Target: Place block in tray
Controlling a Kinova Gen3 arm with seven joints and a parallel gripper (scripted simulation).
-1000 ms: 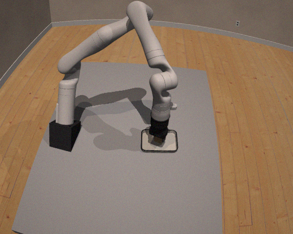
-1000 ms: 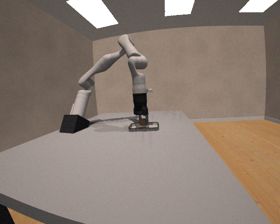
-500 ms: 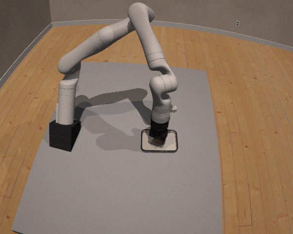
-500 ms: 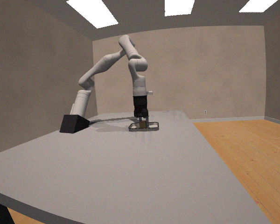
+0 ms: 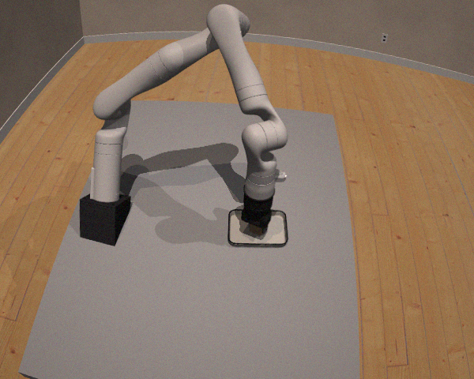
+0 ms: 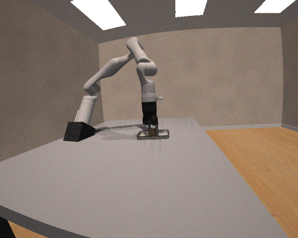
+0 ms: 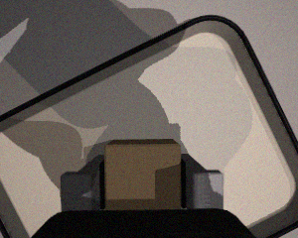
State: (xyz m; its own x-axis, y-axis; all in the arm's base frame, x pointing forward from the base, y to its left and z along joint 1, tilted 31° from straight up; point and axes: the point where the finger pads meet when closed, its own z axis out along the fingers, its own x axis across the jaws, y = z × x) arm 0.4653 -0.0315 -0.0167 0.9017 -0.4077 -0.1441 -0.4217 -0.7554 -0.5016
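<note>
The block lies right at my hand. The rest, counted from my hand: white tray 10 mm below.
</note>
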